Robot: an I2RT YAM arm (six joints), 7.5 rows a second.
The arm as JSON. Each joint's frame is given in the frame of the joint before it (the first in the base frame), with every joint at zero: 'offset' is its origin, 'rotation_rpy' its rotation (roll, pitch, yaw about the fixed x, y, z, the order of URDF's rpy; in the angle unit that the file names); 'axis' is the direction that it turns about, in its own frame. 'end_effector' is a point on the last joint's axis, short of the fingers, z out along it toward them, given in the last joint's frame.
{
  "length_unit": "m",
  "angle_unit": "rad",
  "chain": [
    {
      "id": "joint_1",
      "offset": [
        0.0,
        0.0,
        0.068
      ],
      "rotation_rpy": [
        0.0,
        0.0,
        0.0
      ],
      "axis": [
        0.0,
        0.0,
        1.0
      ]
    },
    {
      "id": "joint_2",
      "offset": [
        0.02,
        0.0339,
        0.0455
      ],
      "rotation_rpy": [
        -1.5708,
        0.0,
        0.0
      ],
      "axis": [
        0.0,
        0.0,
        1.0
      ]
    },
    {
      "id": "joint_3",
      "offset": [
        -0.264,
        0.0,
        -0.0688
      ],
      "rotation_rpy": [
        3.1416,
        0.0,
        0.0
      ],
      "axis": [
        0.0,
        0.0,
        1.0
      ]
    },
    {
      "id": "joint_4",
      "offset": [
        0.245,
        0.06,
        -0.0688
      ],
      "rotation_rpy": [
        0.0,
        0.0,
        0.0
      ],
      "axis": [
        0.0,
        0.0,
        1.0
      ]
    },
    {
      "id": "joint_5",
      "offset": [
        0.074,
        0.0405,
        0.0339
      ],
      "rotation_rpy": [
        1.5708,
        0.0,
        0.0
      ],
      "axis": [
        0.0,
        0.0,
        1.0
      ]
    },
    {
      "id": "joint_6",
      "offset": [
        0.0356,
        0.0,
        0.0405
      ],
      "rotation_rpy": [
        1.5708,
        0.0,
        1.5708
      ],
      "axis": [
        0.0,
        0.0,
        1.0
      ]
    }
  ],
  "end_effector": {
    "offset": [
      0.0,
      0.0,
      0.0
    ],
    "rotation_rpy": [
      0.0,
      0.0,
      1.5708
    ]
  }
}
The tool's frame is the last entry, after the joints.
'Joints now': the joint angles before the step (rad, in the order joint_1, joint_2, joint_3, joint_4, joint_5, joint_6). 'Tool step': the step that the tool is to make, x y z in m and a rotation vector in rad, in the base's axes. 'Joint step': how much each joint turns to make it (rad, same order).
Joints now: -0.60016, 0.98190, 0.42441, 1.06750, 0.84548, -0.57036
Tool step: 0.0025, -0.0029, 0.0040, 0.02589, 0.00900, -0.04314
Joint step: 0.00038, 0.01305, 0.02931, -0.03039, 0.04598, -0.01038
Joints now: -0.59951, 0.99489, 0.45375, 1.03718, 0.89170, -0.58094
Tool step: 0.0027, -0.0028, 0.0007, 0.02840, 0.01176, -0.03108
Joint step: -0.00008, 0.01382, 0.01977, -0.03232, 0.03526, 0.00081
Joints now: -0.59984, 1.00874, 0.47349, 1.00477, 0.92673, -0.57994
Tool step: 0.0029, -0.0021, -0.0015, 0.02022, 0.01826, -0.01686
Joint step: 0.00148, 0.01557, 0.00962, -0.01732, 0.01928, -0.00399
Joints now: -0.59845, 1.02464, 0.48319, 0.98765, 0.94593, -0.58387
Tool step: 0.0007, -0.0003, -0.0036, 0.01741, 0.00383, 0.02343
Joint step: -0.00103, -0.00691, -0.00369, -0.04510, -0.01724, 0.03585
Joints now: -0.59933, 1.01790, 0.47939, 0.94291, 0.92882, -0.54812
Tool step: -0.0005, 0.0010, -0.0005, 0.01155, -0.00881, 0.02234
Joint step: 0.00115, -0.01603, 0.00065, -0.04423, -0.01407, 0.03554
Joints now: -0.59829, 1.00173, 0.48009, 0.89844, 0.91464, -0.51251
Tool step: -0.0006, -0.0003, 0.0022, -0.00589, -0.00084, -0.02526
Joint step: -0.00064, 0.00488, 0.00411, 0.02255, 0.02114, -0.02223
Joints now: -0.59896, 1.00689, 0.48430, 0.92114, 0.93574, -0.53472
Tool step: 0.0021, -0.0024, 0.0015, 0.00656, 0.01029, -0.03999
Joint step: -0.00023, 0.02258, 0.01385, 0.01906, 0.03642, -0.02761
